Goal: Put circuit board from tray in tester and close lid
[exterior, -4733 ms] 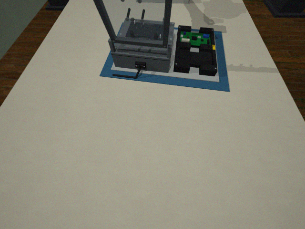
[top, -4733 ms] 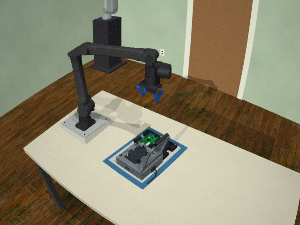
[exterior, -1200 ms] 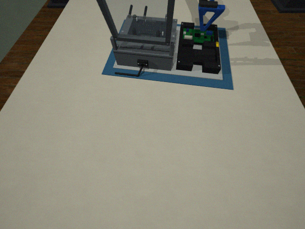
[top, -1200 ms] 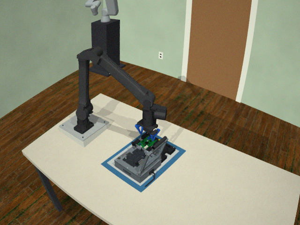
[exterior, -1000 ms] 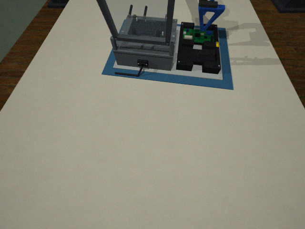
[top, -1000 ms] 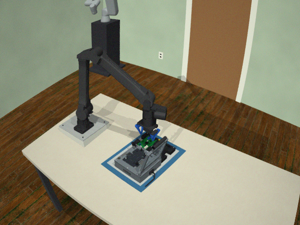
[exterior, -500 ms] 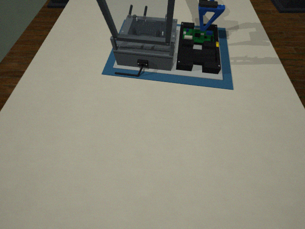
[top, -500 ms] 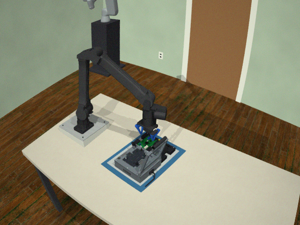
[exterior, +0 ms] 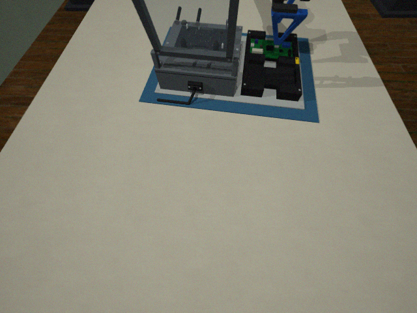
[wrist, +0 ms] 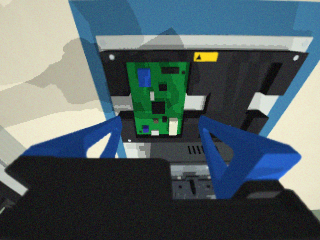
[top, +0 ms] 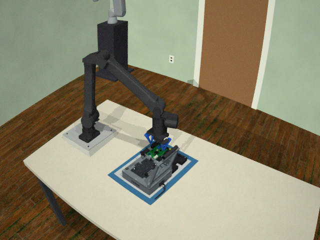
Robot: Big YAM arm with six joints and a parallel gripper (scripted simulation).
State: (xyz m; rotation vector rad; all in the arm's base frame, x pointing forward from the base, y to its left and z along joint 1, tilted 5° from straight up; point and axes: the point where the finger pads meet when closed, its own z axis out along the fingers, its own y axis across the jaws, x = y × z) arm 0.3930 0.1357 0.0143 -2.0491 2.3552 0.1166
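My gripper is now 5 cm above the green circuit board. The rest, counted from my hand: tester lid (16 cm ahead, 20 cm to the right, 12 cm above).
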